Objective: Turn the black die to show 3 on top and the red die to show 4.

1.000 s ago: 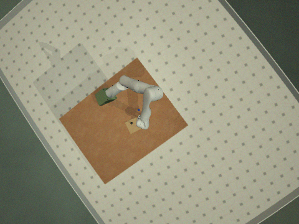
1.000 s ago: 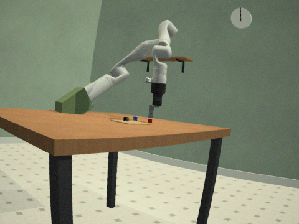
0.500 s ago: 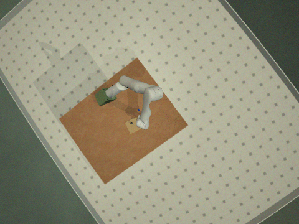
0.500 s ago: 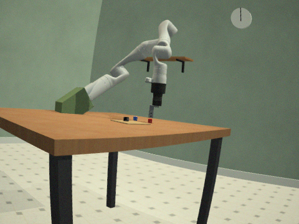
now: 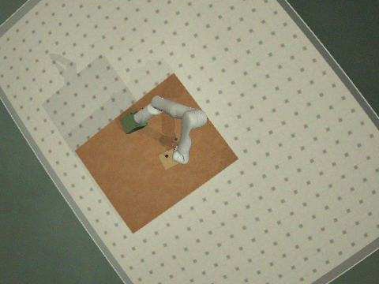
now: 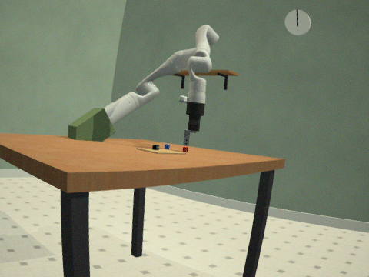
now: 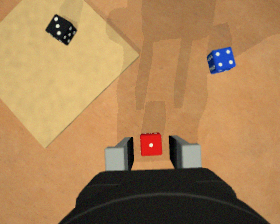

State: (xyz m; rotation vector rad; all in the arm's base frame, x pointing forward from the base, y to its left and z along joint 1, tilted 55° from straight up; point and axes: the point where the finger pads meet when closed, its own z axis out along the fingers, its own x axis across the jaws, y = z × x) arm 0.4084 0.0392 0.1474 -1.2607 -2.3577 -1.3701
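Now: hand 3 cm above the red die. Also, from my hand: tan mat 14 cm to the right, 4 cm below; then blue die 11 cm behind, 3 cm below; then black die 14 cm to the right, 3 cm below, 3 cm behind.
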